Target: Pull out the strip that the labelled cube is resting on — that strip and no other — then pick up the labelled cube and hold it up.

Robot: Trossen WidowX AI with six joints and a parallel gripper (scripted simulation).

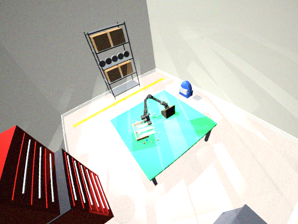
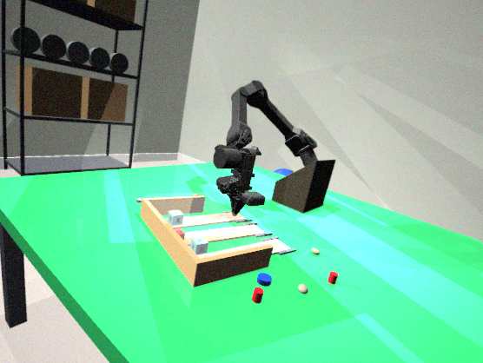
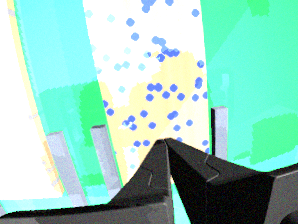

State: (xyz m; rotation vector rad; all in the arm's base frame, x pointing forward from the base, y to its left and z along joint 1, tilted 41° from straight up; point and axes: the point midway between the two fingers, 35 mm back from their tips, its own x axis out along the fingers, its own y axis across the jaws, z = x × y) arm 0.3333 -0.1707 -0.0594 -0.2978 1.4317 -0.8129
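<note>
Right now my gripper tip is 90 mm short of the blue-dotted strip and 30 mm to the left of it. From my gripper tip the other things lie so: blue disc (240 mm to the left, 220 mm ahead).
</note>
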